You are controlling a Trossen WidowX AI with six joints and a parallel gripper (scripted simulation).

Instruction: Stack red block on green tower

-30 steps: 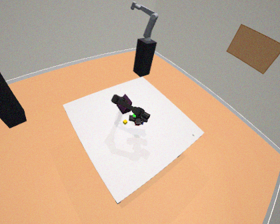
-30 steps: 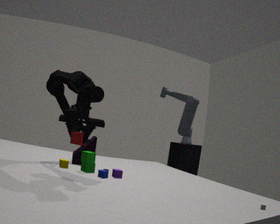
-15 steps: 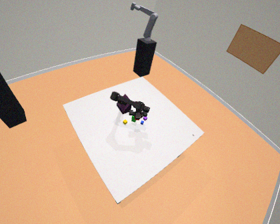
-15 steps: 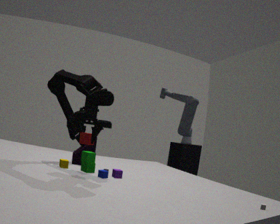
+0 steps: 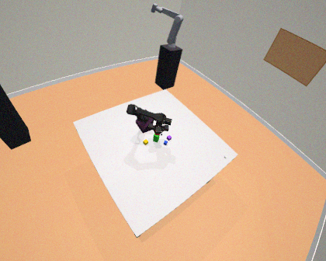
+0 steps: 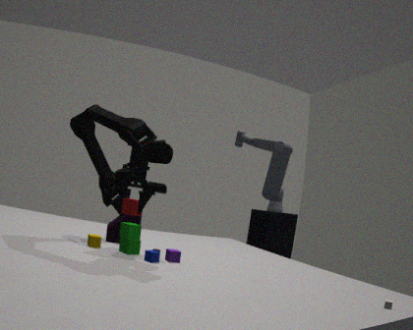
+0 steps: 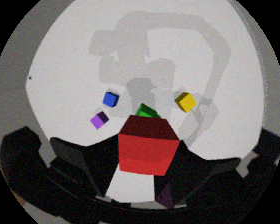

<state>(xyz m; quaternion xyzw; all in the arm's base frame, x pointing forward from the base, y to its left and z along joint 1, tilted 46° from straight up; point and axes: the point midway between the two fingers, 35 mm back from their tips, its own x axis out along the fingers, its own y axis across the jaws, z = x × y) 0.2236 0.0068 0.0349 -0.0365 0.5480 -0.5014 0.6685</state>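
Right now my gripper tip is 8 cm short of the blue block, 6 cm to the right of it and 11 cm above it. Also, from my gripper tip: red block (2 cm above); yellow block (3 cm behind, 10 cm to the right, 11 cm below); purple block (5 cm ahead, 13 cm to the left, 11 cm below).
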